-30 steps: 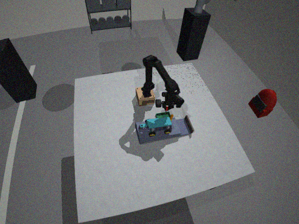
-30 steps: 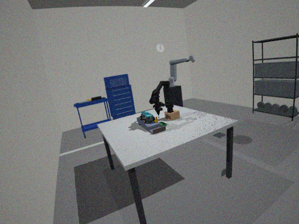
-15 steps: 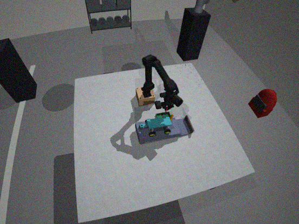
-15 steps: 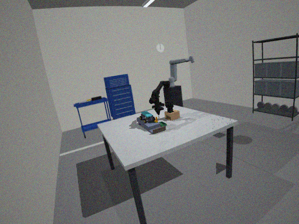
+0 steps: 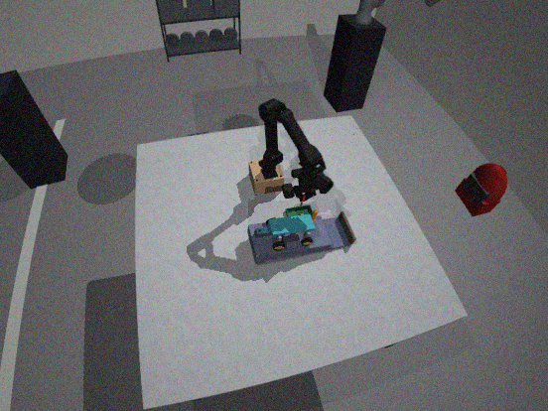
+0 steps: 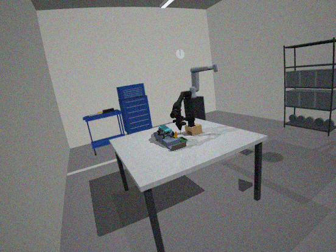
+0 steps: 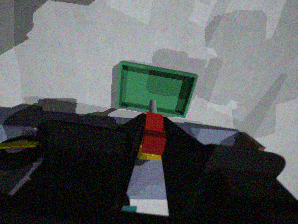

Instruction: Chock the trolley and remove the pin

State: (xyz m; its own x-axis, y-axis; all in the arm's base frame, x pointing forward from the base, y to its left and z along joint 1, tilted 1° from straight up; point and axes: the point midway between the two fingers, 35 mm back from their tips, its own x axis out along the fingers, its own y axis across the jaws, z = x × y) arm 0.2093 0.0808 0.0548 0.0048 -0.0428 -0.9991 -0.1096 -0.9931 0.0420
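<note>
My gripper tip is now 7 cm short of the yellow chock and 3 cm above it. Also, from my gripper tip: red-headed stop pin (right at my gripper tip); then teal trolley (12 cm ahead, 10 cm to the right); then grey ramp (12 cm ahead, 10 cm to the right, 7 cm below).
</note>
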